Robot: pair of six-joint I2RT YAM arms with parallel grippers.
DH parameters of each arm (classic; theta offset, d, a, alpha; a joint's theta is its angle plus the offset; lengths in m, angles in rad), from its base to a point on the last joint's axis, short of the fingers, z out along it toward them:
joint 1: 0 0.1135 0.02 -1.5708
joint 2: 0 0 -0.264 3.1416
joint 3: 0.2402 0 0.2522 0
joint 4: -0.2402 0 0.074 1.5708
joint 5: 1.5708 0 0 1.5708
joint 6: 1.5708 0.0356 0 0
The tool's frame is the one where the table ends.
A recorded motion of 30 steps. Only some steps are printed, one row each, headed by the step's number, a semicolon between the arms.
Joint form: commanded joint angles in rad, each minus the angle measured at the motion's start. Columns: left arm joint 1, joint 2, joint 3, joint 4, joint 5, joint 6; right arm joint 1, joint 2, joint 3, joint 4, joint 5, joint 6.
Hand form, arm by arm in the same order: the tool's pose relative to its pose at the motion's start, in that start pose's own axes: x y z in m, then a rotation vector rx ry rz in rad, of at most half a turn. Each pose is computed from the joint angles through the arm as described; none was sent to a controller.
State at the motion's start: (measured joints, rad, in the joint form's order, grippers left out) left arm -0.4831 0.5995 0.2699 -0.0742 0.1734 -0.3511; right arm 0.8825 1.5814 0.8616 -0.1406 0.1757 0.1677
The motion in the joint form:
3: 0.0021 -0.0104 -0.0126 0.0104 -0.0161 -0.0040; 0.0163 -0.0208 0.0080 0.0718 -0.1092 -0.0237
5: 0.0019 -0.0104 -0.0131 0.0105 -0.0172 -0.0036; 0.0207 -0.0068 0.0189 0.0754 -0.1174 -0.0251
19: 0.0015 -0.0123 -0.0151 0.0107 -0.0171 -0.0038; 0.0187 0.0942 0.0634 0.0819 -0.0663 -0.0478
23: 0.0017 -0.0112 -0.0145 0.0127 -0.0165 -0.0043; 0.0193 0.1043 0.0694 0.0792 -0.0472 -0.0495
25: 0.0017 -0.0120 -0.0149 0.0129 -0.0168 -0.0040; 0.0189 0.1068 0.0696 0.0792 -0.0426 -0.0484
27: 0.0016 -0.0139 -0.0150 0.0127 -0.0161 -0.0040; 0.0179 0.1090 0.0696 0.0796 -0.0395 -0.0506
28: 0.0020 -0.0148 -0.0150 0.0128 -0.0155 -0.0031; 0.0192 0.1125 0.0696 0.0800 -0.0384 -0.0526
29: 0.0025 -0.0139 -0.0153 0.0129 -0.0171 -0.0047; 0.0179 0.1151 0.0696 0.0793 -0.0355 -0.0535
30: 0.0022 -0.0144 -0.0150 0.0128 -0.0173 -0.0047; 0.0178 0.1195 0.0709 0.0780 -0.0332 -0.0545
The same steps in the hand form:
3: 0.0019 0.0016 -0.0004 -0.0141 -0.0140 -0.0035; -0.0120 0.0100 -0.0080 -0.1346 -0.0814 -0.0232
5: 0.0020 0.0016 -0.0004 -0.0151 -0.0139 -0.0030; -0.0138 0.0126 -0.0056 -0.1458 -0.0807 -0.0281
19: 0.0025 0.0017 -0.0004 -0.0146 -0.0138 -0.0031; -0.0140 0.0147 0.0184 -0.0856 -0.0407 -0.0542
23: 0.0022 0.0017 -0.0003 -0.0137 -0.0151 -0.0034; -0.0141 0.0147 0.0207 -0.0660 -0.0369 -0.0570
25: 0.0023 0.0017 -0.0004 -0.0138 -0.0157 -0.0030; -0.0138 0.0144 0.0214 -0.0609 -0.0353 -0.0558
27: 0.0022 0.0016 -0.0006 -0.0125 -0.0169 -0.0027; -0.0135 0.0141 0.0221 -0.0569 -0.0341 -0.0575
28: 0.0021 0.0015 -0.0008 -0.0119 -0.0178 -0.0018; -0.0129 0.0145 0.0230 -0.0562 -0.0313 -0.0609
29: 0.0022 0.0018 -0.0006 -0.0142 -0.0175 -0.0038; -0.0124 0.0140 0.0238 -0.0519 -0.0285 -0.0614
30: 0.0021 0.0017 -0.0007 -0.0139 -0.0181 -0.0035; -0.0120 0.0141 0.0249 -0.0489 -0.0245 -0.0630

